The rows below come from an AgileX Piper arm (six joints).
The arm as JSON. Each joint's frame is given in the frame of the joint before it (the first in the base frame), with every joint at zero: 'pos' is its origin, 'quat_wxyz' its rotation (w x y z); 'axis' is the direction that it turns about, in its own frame. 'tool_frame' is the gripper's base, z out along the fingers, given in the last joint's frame.
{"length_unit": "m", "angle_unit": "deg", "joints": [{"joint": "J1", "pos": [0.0, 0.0, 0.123], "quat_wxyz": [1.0, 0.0, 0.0, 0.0], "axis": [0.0, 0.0, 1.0]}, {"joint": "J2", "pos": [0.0, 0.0, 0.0], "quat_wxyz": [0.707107, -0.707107, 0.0, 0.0], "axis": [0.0, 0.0, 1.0]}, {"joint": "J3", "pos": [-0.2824, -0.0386, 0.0], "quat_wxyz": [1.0, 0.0, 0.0, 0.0], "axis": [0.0, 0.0, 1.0]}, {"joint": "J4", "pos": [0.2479, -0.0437, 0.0], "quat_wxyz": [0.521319, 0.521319, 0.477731, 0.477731], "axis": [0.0, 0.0, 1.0]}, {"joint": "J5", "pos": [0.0, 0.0, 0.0], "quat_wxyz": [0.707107, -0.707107, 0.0, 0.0], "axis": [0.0, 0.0, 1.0]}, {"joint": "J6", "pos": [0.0, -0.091, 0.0], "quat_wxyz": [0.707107, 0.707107, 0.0, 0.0], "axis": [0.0, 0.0, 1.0]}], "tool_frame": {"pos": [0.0, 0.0, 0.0], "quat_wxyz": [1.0, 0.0, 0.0, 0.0]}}
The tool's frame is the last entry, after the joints.
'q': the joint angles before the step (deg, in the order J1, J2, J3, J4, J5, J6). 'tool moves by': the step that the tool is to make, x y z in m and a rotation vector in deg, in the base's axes. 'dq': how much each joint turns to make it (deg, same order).
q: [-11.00, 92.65, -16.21, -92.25, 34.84, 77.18]
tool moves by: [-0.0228, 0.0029, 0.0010, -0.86, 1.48, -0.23]
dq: [-0.01, -3.34, 4.51, 0.09, 1.13, -0.28]
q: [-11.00, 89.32, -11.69, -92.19, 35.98, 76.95]
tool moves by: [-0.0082, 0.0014, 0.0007, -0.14, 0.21, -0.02]
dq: [0.02, -1.52, 1.66, 0.05, 0.18, -0.08]
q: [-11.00, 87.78, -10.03, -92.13, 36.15, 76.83]
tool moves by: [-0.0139, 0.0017, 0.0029, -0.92, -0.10, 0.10]
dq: [0.02, -3.30, 2.81, 0.00, 0.81, -0.42]
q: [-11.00, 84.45, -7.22, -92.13, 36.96, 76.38]
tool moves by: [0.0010, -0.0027, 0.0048, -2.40, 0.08, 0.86]
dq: [-0.02, -0.97, -0.28, -0.37, 1.94, -1.54]
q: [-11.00, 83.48, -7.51, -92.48, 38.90, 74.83]
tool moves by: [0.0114, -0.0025, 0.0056, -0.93, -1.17, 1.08]
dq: [0.00, -0.01, -2.28, -0.04, 0.23, -1.56]
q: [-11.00, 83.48, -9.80, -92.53, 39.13, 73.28]
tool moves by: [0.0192, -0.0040, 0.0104, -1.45, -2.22, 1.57]
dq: [0.01, 0.05, -3.94, -0.05, 0.24, -2.30]
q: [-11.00, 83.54, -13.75, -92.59, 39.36, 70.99]
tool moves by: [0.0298, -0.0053, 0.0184, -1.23, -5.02, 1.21]
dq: [0.00, 0.16, -6.36, 0.07, -0.40, -1.62]
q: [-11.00, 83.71, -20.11, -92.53, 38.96, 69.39]
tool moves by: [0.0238, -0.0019, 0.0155, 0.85, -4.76, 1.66]
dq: [-0.10, 0.06, -5.10, 0.05, -2.45, -0.68]
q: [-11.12, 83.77, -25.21, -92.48, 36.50, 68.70]
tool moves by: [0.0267, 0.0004, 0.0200, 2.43, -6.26, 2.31]
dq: [0.00, -0.06, -5.91, 0.69, -4.25, -0.23]
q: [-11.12, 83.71, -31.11, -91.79, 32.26, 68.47]
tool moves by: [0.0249, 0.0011, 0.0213, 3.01, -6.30, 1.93]
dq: [0.00, 0.28, -5.95, 1.58, -4.31, 0.02]
